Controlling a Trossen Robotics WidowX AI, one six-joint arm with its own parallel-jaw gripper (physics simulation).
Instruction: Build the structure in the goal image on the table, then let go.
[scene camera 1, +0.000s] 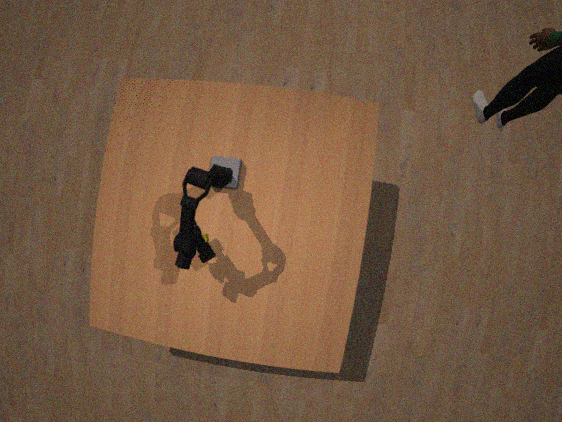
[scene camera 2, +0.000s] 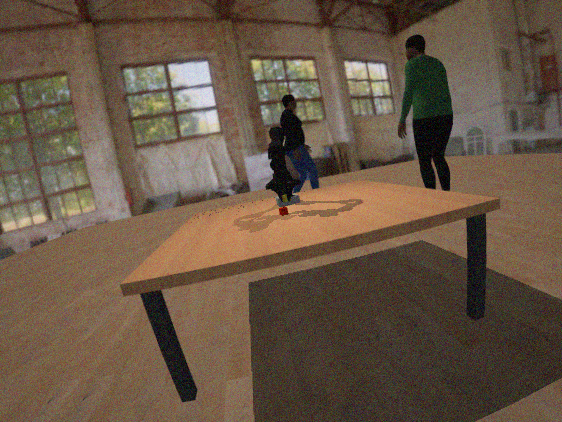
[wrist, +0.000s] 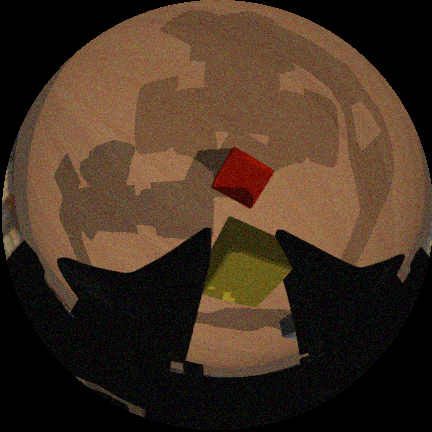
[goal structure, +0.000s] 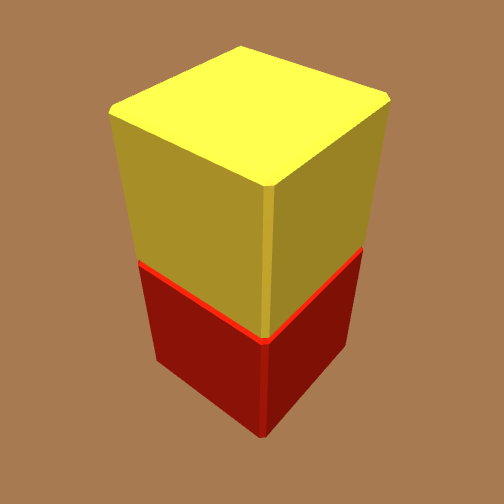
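Where they show: gripper, between the fingertips: (scene camera 1: 203, 238) (scene camera 2: 285, 201) (wrist: 243, 235); arm's base, origin of its link: (scene camera 1: 224, 175).
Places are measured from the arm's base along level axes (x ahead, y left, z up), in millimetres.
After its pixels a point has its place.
Observation:
A yellow cube (scene camera 1: 205, 238) {x 262, y -85, z 47 mm} (scene camera 2: 285, 198) {x 278, y -107, z 31 mm} (wrist: 250, 277) {x 263, y -101, z 46 mm} is between the fingers of my gripper (scene camera 2: 284, 195) {x 265, y -104, z 14 mm} (wrist: 243, 235) {x 265, y -104, z 14 mm}. The gripper is shut on it and holds it above the table (scene camera 1: 310, 200) {x 126, y 366, z -43 mm} (scene camera 2: 380, 212) {x 699, y 119, z -43 mm}. The cube looks turned at an angle between the fingers in the wrist view. A red cube (scene camera 2: 283, 211) {x 297, y -135, z -25 mm} (wrist: 243, 176) {x 280, y -131, z -10 mm} rests on the table, apart from and lower than the yellow one, in front of the fingertips in the wrist view. The red cube does not show in scene camera 1, where the arm covers that area.
The arm's grey base plate (scene camera 1: 236, 164) {x -45, y 56, z -1 mm} (scene camera 2: 295, 200) {x 51, y 25, z -26 mm} stands on the table behind the cubes in scene camera 2. Arm shadows lie across the table around the red cube. A person in green (scene camera 2: 431, 90) and a person in a black top (scene camera 2: 293, 131) stand beyond the table.

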